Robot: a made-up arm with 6 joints.
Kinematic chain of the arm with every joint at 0, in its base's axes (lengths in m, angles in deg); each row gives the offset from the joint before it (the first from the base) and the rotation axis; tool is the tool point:
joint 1: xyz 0 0 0.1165 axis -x
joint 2: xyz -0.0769 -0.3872 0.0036 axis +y
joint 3: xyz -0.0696 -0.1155 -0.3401 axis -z
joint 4: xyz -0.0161 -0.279 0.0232 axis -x
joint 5: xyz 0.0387 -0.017 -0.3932 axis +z
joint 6: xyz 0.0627 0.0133 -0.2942 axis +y
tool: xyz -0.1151 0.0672 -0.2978
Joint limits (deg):
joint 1: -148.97..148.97
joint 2: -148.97..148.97
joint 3: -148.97..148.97
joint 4: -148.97..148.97
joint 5: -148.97..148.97
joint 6: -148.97..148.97
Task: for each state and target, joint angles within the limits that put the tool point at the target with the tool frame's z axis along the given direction. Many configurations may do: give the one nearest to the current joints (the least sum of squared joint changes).
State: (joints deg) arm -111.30 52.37 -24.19 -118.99 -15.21 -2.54
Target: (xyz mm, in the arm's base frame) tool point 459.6 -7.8 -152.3 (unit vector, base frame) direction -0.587 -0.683 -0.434
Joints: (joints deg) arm -77.35 78.55 -3.29 -148.80 -17.03 -47.81
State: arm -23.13 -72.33 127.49 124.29 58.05 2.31
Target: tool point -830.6 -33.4 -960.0 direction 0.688 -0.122 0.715
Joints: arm -17.07 -57.11 97.12 117.47 52.26 -20.44
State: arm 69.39 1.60 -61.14 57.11 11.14 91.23
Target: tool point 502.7 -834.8 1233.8 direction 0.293 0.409 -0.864
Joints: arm 74.50 -17.04 -45.90 63.36 7.90 65.99
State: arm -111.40 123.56 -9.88 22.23 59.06 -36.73
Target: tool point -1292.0 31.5 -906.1 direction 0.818 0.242 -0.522
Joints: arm -110.05 110.68 -15.34 30.13 64.63 -64.44
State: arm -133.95 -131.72 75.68 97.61 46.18 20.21
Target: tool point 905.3 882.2 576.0 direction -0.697 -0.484 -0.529
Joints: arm -137.83 -127.40 95.20 98.46 70.37 -16.18
